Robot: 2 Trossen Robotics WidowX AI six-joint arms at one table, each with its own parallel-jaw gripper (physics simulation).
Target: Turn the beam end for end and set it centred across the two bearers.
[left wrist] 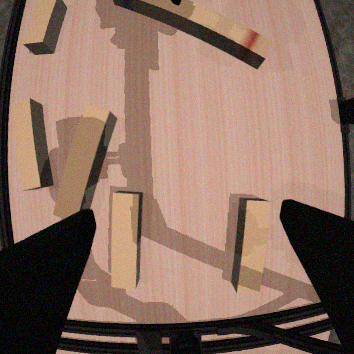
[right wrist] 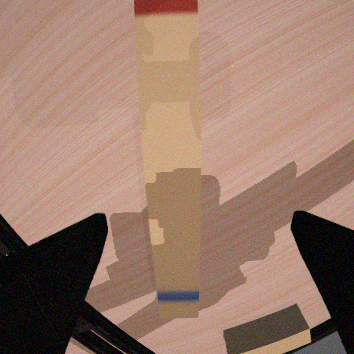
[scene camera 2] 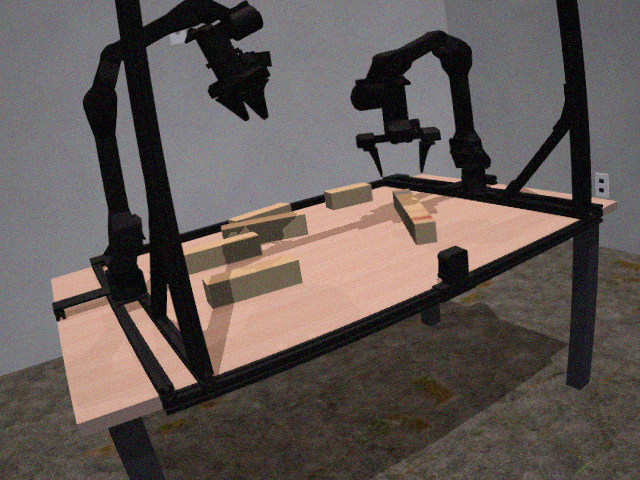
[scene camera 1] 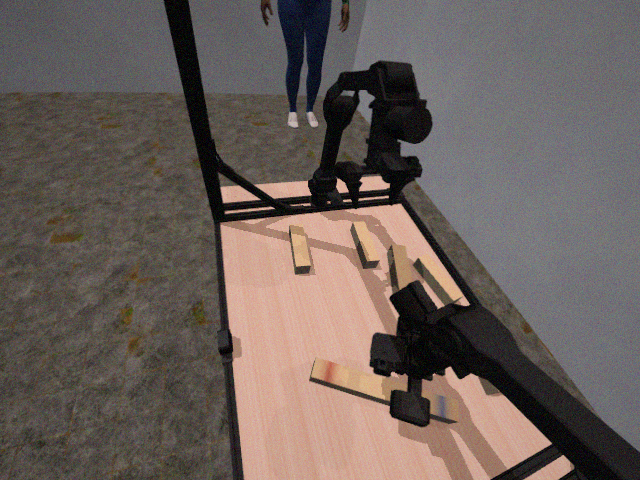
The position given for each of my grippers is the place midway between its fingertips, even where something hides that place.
Observation:
My left gripper (scene camera 2: 256,119) is open, with nothing in its grasp. My right gripper (scene camera 1: 395,373) is open, with nothing in its grasp. Also in view: a beam (scene camera 1: 326,373).
The beam is seen too in the left wrist view (left wrist: 220,31), in the right wrist view (right wrist: 167,46) and in scene camera 2 (scene camera 2: 422,227). My left gripper shows as well in the left wrist view (left wrist: 189,214) and in scene camera 1 (scene camera 1: 373,206). My right gripper also shows in the right wrist view (right wrist: 201,222) and in scene camera 2 (scene camera 2: 401,174).

